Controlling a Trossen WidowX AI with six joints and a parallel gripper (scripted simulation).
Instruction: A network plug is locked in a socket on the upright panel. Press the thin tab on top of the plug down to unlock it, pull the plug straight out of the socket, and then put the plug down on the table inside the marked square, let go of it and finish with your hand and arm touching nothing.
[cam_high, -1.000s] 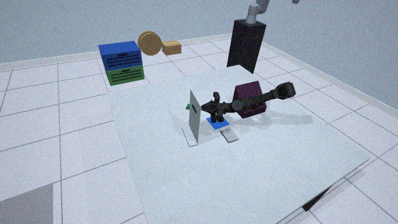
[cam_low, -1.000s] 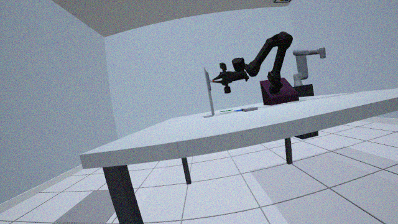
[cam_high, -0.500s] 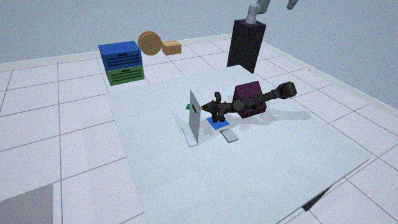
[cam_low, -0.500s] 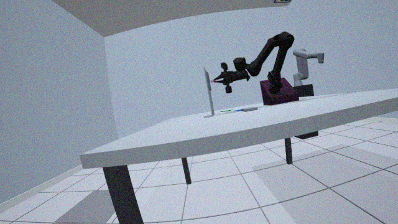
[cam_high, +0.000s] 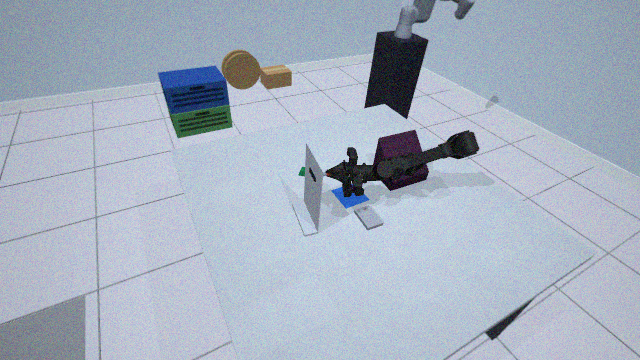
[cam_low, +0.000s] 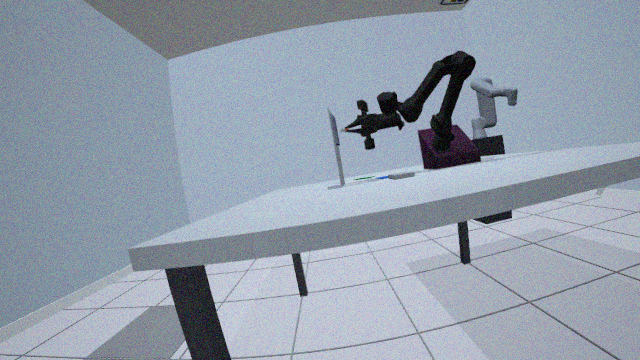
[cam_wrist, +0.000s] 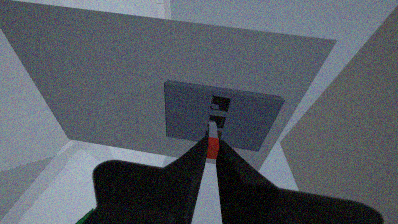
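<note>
My gripper tip is 170 mm past the blue marked square, 50 mm to the left of it and 210 mm above it. The rest, counted from my gripper tip: network plug: 10 mm ahead; then flat grey slab: 160 mm behind, 90 mm to the left, 210 mm below; then upright panel: 50 mm ahead, 10 mm to the right, 80 mm below.
</note>
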